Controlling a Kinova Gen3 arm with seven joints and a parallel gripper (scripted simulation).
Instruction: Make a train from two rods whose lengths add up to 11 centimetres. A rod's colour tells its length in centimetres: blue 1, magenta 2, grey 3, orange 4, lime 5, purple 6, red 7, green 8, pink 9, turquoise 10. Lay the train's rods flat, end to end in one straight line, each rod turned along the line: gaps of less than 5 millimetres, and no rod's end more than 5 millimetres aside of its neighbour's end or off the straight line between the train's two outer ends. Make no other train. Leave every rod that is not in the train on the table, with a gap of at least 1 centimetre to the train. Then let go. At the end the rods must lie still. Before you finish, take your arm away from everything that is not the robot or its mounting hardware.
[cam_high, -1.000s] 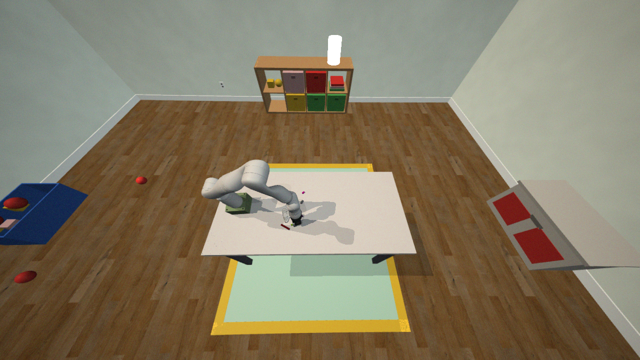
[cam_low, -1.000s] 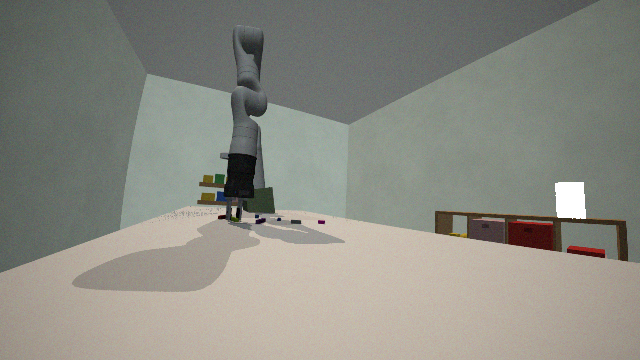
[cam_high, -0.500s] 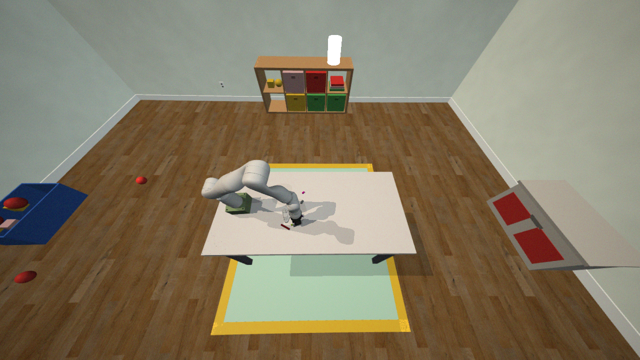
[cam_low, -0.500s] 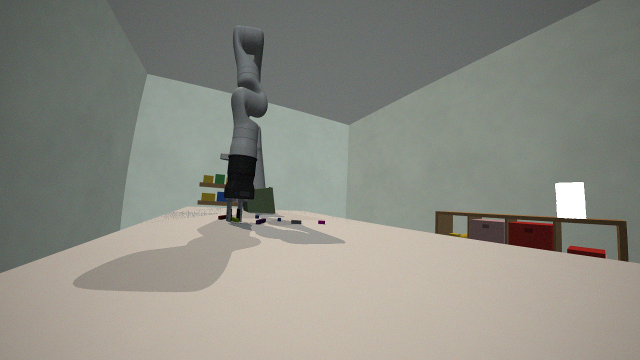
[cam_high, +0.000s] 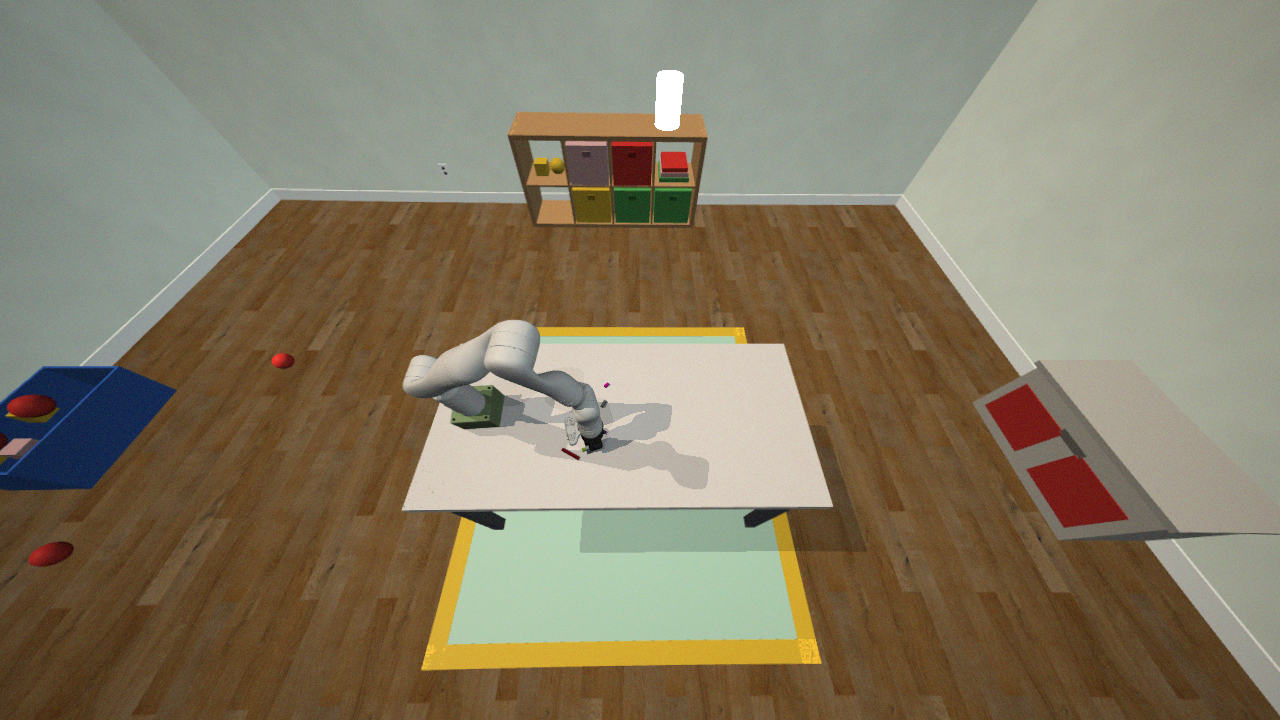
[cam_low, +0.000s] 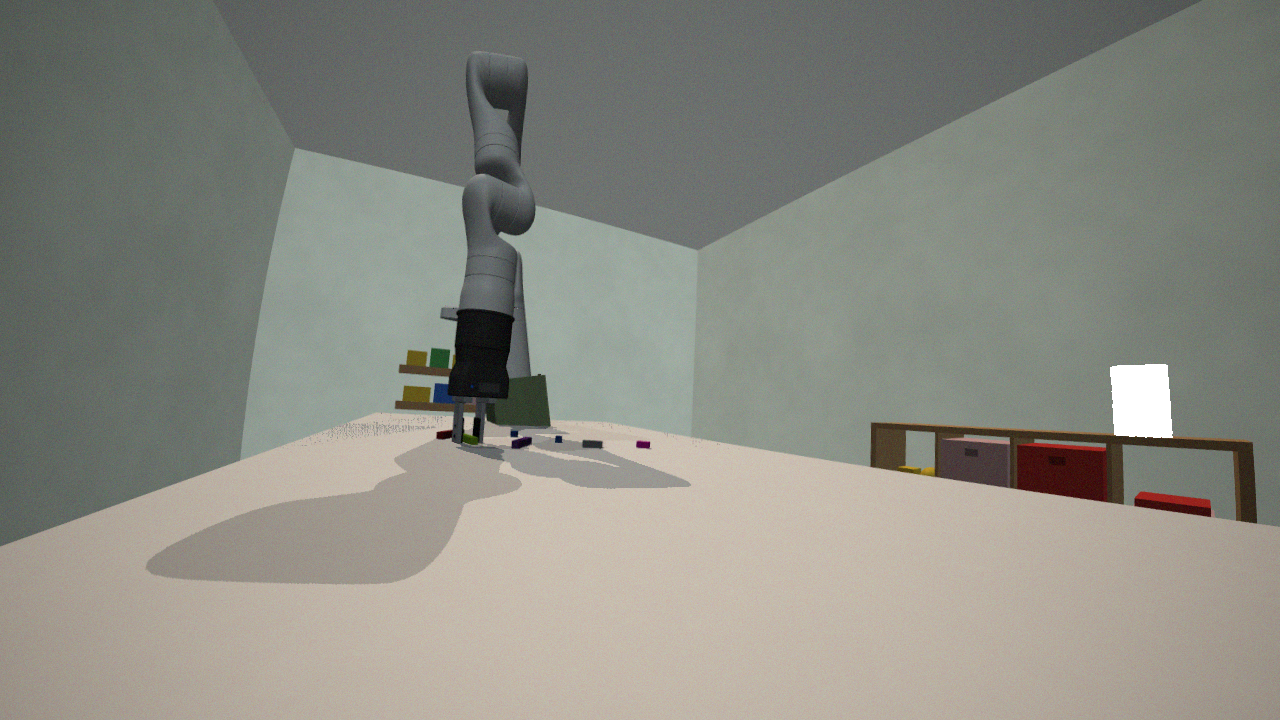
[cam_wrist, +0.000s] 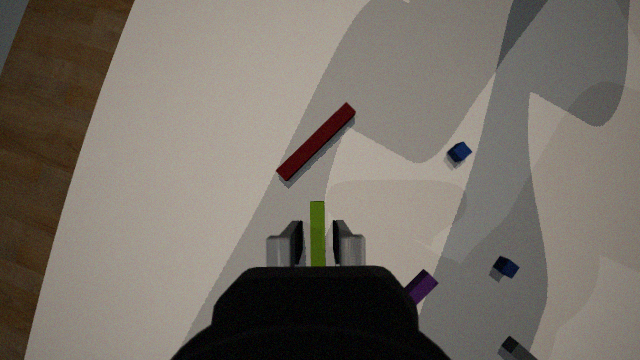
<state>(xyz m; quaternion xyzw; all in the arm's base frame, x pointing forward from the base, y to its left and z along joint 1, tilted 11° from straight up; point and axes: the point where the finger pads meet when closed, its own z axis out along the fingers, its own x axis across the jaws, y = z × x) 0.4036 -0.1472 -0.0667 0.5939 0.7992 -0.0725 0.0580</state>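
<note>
Now: hand 1 cm above the lime rod. Also, from my hand: small blue rod (14 cm to the left, 1 cm below, 1 cm behind); then purple rod (7 cm to the left, 3 cm ahead, 1 cm below); then red rod (6 cm behind, 2 cm to the right, 1 cm below).
</note>
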